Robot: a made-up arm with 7 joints.
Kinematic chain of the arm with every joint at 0, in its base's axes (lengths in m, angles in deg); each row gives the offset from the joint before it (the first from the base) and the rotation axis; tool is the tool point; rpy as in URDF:
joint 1: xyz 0 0 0.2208 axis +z
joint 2: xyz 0 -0.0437 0.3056 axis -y
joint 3: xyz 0 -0.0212 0.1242 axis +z
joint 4: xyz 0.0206 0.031 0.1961 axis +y
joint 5: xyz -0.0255 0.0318 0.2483 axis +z
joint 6: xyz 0 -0.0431 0.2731 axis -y
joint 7: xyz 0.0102 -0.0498 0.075 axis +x
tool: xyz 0 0 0 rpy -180 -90 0
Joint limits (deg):
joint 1: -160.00..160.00
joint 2: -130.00..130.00
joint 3: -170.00..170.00
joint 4: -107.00..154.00
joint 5: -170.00..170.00
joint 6: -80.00..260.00
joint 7: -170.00..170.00
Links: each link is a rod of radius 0.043 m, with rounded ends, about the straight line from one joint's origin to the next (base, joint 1, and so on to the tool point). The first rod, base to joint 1, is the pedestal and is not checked.
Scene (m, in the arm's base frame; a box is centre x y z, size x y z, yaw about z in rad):
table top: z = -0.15
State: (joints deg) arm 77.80 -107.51 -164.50 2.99 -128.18 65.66 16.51
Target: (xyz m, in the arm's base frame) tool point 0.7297 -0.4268 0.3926
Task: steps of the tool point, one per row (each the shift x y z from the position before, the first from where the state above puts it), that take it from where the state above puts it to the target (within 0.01 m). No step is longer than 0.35 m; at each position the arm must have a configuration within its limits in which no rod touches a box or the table.
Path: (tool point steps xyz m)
1: 0.2122 -0.1339 0.0474
2: 0.1672 -0.2117 0.0439
3: 0.0888 -0.2706 0.0381
4: -0.0131 -0.2949 0.0308
5: -0.1220 -0.2759 0.0237

